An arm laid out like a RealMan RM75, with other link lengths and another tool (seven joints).
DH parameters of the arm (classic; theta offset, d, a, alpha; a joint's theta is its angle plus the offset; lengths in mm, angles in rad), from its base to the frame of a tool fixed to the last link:
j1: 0 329.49 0 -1.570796
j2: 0 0 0 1.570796
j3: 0 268.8 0 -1.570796
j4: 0 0 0 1.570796
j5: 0 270.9 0 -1.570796
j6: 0 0 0 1.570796
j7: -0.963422 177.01 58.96 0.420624
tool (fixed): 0 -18.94 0 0
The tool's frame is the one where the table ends.
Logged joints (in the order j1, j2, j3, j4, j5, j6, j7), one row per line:
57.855 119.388 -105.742 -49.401 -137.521 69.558 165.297
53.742 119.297 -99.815 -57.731 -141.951 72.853 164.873
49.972 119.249 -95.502 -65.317 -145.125 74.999 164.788
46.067 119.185 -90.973 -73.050 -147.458 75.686 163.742
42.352 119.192 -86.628 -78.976 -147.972 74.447 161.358
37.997 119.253 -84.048 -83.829 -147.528 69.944 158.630
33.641 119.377 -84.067 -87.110 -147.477 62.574 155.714
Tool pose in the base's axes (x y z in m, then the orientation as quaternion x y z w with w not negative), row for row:
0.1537 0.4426 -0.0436 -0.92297 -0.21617 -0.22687 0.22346
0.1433 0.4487 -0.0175 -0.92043 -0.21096 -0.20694 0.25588
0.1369 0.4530 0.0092 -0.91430 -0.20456 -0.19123 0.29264
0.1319 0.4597 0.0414 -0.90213 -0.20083 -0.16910 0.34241
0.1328 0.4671 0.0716 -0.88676 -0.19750 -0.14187 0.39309
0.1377 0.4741 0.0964 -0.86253 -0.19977 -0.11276 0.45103
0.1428 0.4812 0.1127 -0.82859 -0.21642 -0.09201 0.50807
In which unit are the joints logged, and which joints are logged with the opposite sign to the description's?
The joints are logged in degrees. Opposite sign: j6.
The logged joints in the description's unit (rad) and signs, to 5 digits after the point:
1.00976 2.08371 -1.84555 -0.86221 -2.40019 -1.21402 2.88498
0.93797 2.08213 -1.74210 -1.00760 -2.47751 -1.27152 2.87758
0.87218 2.08129 -1.66682 -1.14000 -2.53291 -1.30898 2.87609
0.80402 2.08017 -1.58778 -1.27496 -2.57363 -1.32097 2.85784
0.73918 2.08029 -1.51194 -1.37839 -2.58260 -1.29935 2.81623
0.66317 2.08136 -1.46691 -1.46309 -2.57485 -1.22075 2.76862
0.58715 2.08352 -1.46725 -1.52036 -2.57396 -1.09212 2.71772

